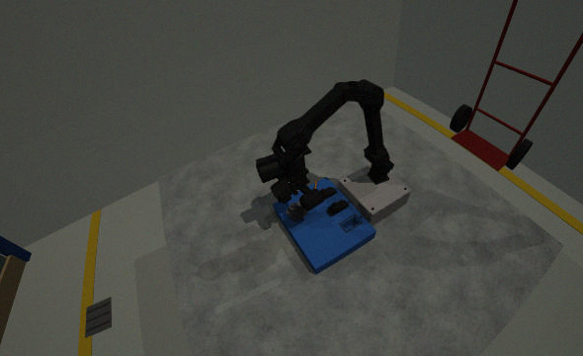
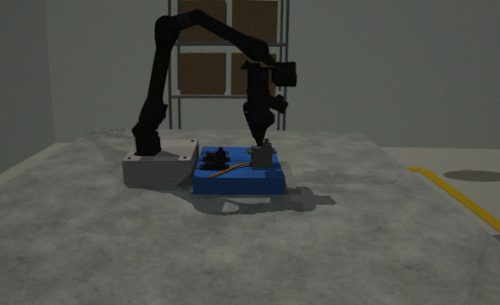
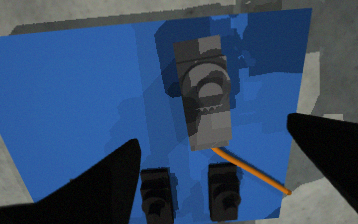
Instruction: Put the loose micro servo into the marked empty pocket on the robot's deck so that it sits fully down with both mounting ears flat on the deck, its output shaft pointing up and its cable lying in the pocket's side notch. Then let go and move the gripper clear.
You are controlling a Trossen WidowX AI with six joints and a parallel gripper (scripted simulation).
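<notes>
Right now the blue deck is 20 mm behind my gripper tip, 50 mm to the left of it and 90 mm below it.
</notes>
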